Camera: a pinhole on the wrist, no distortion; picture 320 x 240 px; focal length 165.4 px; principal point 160.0 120.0 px. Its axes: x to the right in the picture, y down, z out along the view. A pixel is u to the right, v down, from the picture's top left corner.
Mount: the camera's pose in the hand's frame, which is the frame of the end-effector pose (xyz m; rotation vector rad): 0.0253 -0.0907 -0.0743 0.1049 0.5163 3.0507
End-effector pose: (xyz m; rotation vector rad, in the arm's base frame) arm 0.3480 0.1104 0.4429 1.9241 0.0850 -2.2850
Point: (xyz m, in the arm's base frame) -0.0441 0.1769 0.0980
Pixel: 5 193
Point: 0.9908 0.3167 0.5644
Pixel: behind the camera
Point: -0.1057 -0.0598 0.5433
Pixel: 182 120
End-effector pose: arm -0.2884 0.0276 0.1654 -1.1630 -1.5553 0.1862
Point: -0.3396 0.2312 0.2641
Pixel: 26 86
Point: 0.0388 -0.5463 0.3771
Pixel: behind the camera
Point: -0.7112 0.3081 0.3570
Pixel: 67 227
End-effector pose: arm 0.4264 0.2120 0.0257 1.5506 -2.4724 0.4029
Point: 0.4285 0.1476 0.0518
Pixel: 106 58
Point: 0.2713 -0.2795 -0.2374
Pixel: 48 150
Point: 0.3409 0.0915 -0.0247
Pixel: 93 65
